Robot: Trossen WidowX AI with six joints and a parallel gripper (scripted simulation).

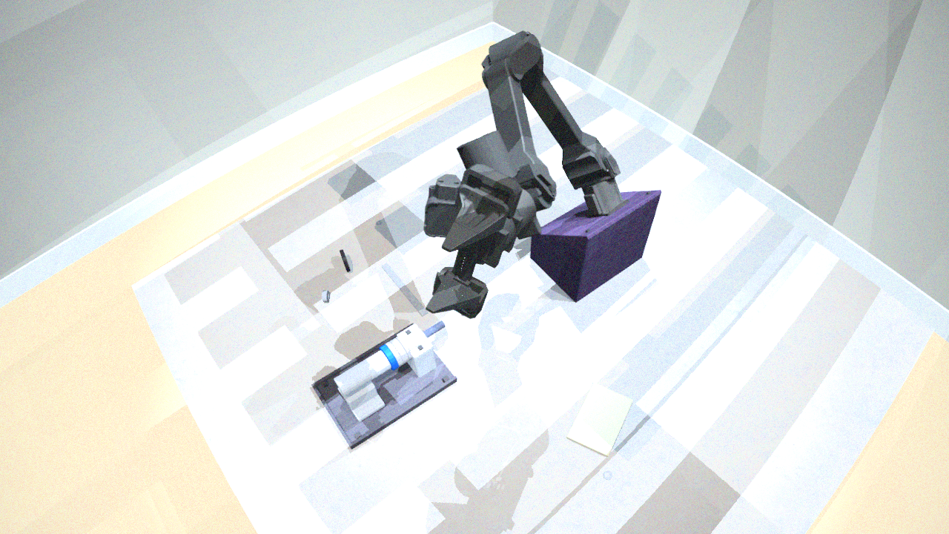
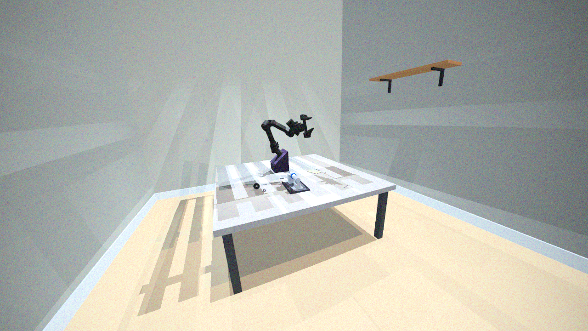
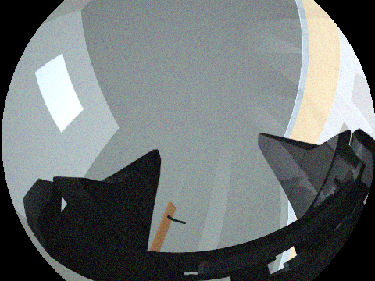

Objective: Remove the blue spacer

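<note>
My gripper tip is 1 cm past the shaft, 18 cm to the left of it and 40 cm above it. From my gripper tip the other things lie so: white card (22 cm behind, 13 cm to the left, 48 cm below); then blue spacer (1 cm ahead, 18 cm to the right, 40 cm below); then thin metal strip (12 cm behind, 34 cm to the right, 48 cm below).
</note>
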